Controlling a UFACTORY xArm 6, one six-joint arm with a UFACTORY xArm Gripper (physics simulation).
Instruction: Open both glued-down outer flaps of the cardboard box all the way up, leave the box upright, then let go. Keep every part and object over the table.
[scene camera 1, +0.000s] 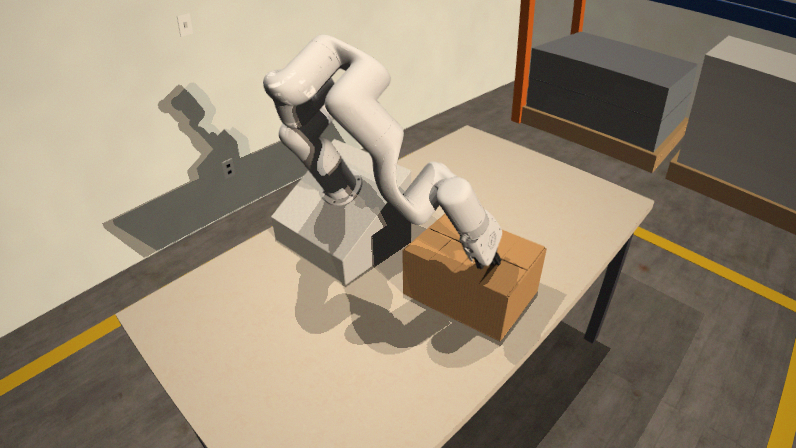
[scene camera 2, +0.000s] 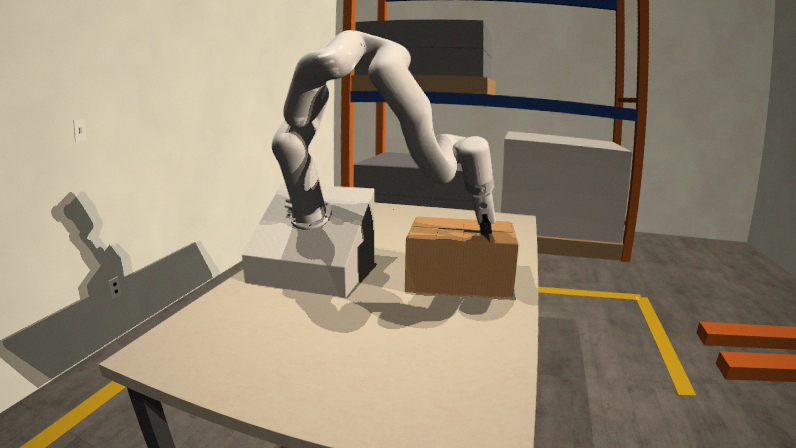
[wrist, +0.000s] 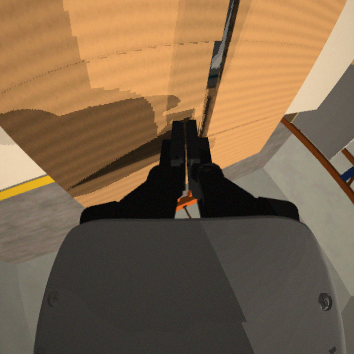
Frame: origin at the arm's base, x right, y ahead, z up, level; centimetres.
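Seen in the pictures: gripper, fingertip midpoint: (scene camera 1: 495, 261) (scene camera 2: 486, 232) (wrist: 185, 136); arm's base, link origin: (scene camera 1: 342, 187) (scene camera 2: 311, 215).
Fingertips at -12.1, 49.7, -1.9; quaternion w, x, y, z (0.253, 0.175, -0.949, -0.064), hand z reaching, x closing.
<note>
Pixels of each thing's middle, then the offset from my fingertips to it, as dx, dy, dz. "spot": a spot on its surface instead. Level surfaces: height alone.
- cardboard box, body centre: (wrist: 164, 14) (scene camera 1: 473, 271) (scene camera 2: 462, 255) +0.0, -6.7, -7.7
- table, surface height: dz -15.5
- far outer flap, surface spot: (wrist: 265, 65) spot: -4.2, -6.2, +0.1
The cardboard box (scene camera 1: 456, 294) (scene camera 2: 459, 269) stands upright on the table (scene camera 1: 334, 384) (scene camera 2: 334, 367). The near outer flap (scene camera 1: 510, 279) (wrist: 130, 30) and the far outer flap (scene camera 1: 518, 251) (wrist: 265, 65) lie about flat over its top. In the wrist view a narrow dark gap, widening toward the top of the picture, runs between them. A dark wedge crosses the near flap beside the fingertips; I cannot tell whether it is a fold or shadow. My gripper (scene camera 1: 487, 264) (scene camera 2: 485, 229) (wrist: 185, 136) is shut and empty, its tips at the near flap's inner edge beside the gap. Their exact depth is hidden.
The arm's grey base block (scene camera 1: 311, 244) (scene camera 2: 295, 269) stands left of the box. The table's right edge runs close past the box. A shelf rack (scene camera 1: 521, 61) (scene camera 2: 637, 139) with grey cartons stands on the floor behind the table. A wall rises at the left.
</note>
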